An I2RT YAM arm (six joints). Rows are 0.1 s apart.
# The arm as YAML. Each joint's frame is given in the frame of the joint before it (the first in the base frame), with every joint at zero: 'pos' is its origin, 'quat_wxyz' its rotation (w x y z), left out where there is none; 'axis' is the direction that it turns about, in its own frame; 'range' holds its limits. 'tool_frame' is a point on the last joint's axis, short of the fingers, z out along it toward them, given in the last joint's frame.
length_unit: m
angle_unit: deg
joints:
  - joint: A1
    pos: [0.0, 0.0, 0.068]
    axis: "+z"
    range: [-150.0, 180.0]
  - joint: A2
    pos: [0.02, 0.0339, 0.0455]
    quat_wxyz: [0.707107, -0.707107, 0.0, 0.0]
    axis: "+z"
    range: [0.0, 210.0]
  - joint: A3
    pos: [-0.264, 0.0, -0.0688]
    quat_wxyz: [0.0, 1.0, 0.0, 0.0]
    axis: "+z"
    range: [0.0, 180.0]
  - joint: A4
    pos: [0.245, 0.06, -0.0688]
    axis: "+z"
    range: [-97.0, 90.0]
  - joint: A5
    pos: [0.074, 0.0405, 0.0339]
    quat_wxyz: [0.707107, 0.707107, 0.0, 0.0]
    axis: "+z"
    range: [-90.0, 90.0]
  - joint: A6
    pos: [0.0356, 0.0, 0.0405]
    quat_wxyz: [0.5, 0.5, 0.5, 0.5]
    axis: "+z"
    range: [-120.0, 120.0]
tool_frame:
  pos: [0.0, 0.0, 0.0]
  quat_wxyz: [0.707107, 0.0, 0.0, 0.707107]
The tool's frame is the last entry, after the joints.
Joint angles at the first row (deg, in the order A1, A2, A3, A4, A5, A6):
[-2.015, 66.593, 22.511, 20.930, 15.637, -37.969]
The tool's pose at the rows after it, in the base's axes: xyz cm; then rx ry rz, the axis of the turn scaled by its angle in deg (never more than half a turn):
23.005, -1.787, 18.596, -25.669, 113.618, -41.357
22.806, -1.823, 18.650, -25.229, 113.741, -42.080
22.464, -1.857, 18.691, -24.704, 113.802, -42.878
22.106, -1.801, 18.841, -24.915, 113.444, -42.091
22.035, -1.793, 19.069, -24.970, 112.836, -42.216
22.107, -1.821, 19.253, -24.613, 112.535, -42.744
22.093, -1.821, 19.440, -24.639, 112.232, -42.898
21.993, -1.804, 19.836, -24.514, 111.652, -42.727
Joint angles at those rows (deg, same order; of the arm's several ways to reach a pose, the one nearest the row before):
[-2.020, 65.983, 22.262, 20.477, 15.892, -37.990]
[-2.022, 65.297, 22.029, 20.061, 16.605, -38.025]
[-2.020, 64.174, 21.520, 19.563, 17.390, -38.056]
[-2.020, 62.674, 21.119, 18.688, 16.660, -37.892]
[-2.022, 62.065, 21.161, 18.635, 16.557, -38.132]
[-2.021, 62.050, 21.432, 18.762, 16.988, -38.231]
[-2.021, 61.708, 21.616, 18.546, 17.001, -38.396]
[-2.020, 60.744, 21.943, 17.819, 16.775, -38.364]

